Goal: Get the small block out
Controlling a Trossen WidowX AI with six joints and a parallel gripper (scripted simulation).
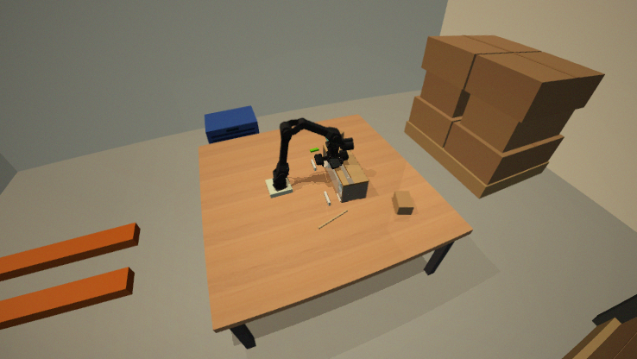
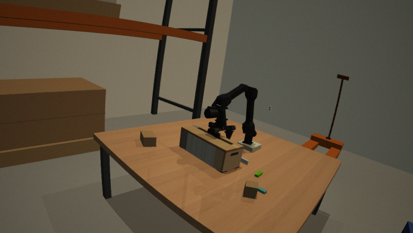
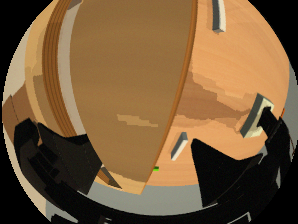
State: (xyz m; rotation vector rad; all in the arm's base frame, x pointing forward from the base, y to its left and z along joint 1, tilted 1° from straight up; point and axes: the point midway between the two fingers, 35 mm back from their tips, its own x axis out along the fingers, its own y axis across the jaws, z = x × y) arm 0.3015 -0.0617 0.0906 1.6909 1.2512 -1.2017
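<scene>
Now: gripper tip 40 mm to the left of the box, 20 mm short of it and 20 mm above it. Also, from my gripper tip: thin stick (290 mm to the right, 170 mm behind, 80 mm below); then cardboard cube (300 mm to the left, 280 mm ahead, 60 mm below).
</scene>
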